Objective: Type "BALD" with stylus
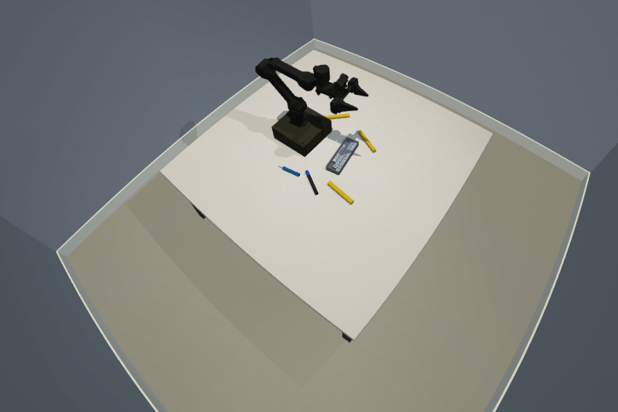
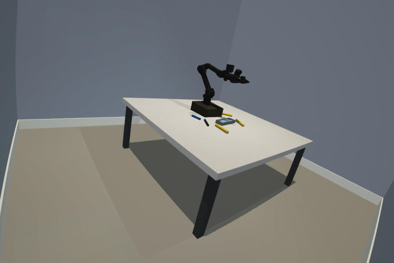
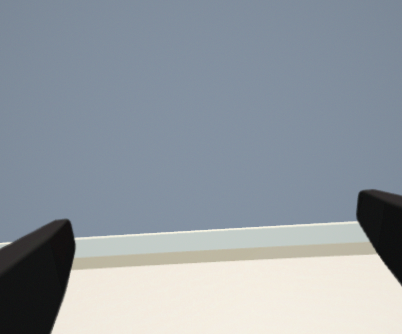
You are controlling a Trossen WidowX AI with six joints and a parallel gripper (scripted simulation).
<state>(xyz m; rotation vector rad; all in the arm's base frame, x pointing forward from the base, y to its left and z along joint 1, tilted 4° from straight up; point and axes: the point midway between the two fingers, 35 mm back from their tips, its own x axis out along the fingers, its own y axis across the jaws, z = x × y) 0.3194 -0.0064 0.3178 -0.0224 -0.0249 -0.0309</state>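
My gripper tip is 290 mm past the blue stylus, 220 mm to the left of it and 380 mm above it. From my gripper tip the other things lie so: grey stylus tip (330 mm behind, 220 mm to the right, 380 mm below); yellow stick (210 mm to the right, 370 mm below).
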